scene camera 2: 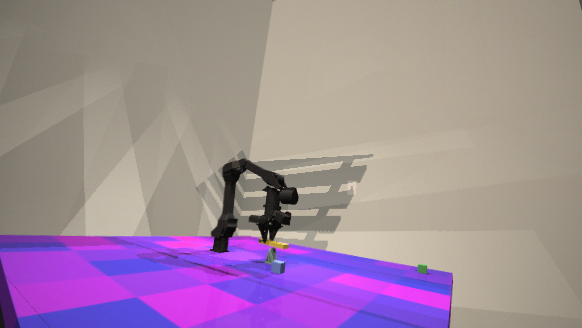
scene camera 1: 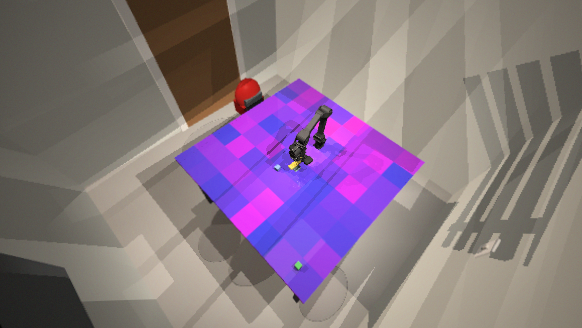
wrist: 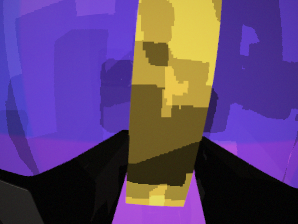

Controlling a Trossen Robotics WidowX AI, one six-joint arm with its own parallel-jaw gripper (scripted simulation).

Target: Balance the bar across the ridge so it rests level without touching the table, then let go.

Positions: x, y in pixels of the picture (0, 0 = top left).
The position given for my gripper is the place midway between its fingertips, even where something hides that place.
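There's a yellow bar (wrist: 174, 55), and it's my gripper (scene camera 2: 267, 242) that's carrying it.
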